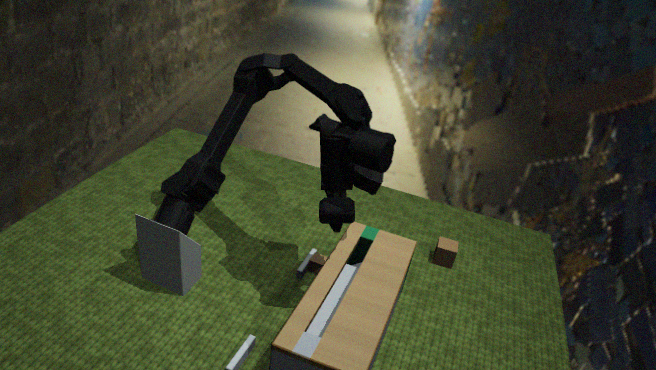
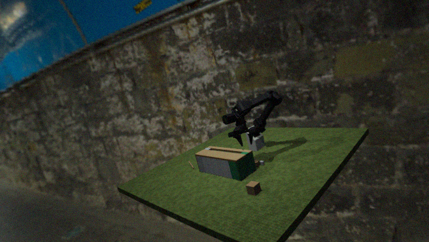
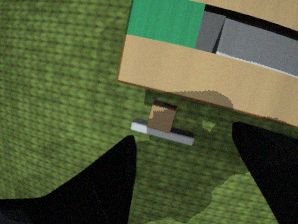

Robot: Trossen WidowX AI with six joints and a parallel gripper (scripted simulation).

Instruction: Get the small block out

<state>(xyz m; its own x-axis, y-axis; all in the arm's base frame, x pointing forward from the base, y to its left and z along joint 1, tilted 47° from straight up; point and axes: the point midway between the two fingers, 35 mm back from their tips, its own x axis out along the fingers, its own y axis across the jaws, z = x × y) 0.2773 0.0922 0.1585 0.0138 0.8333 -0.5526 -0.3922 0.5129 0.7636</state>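
Right now my gripper tip is 3 cm past the tan block, 2 cm to the right of it and 13 cm above it. From my gripper tip the other things lie so: wood-topped box: 6 cm ahead, 13 cm to the right, 9 cm below.
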